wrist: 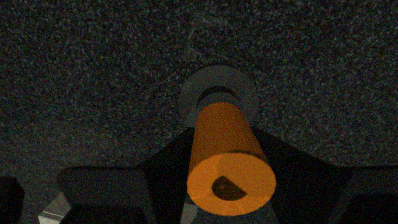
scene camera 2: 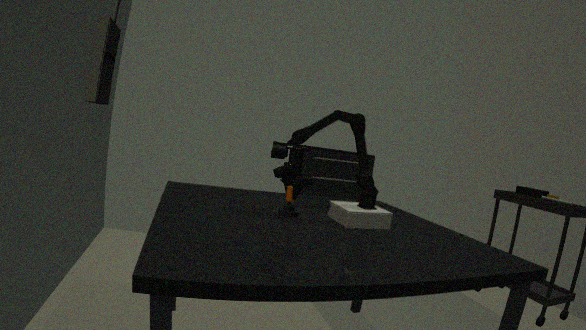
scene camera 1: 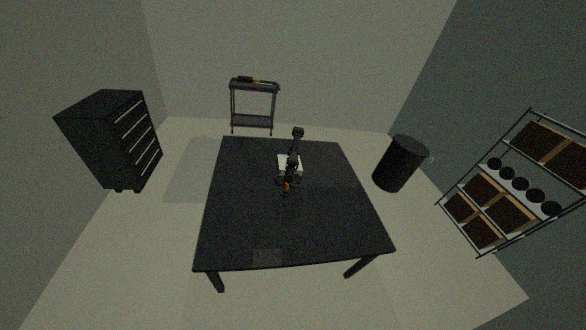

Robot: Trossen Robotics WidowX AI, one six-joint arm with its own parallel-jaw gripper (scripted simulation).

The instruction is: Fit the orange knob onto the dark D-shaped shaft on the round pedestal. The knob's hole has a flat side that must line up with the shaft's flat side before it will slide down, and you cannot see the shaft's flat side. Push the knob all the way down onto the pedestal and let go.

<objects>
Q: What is my gripper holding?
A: An orange knob.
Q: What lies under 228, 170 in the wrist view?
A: An orange knob.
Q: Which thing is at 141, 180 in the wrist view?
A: My gripper.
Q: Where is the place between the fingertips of my gripper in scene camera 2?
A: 290, 198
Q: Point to a round pedestal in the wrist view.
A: At 216, 82
</objects>
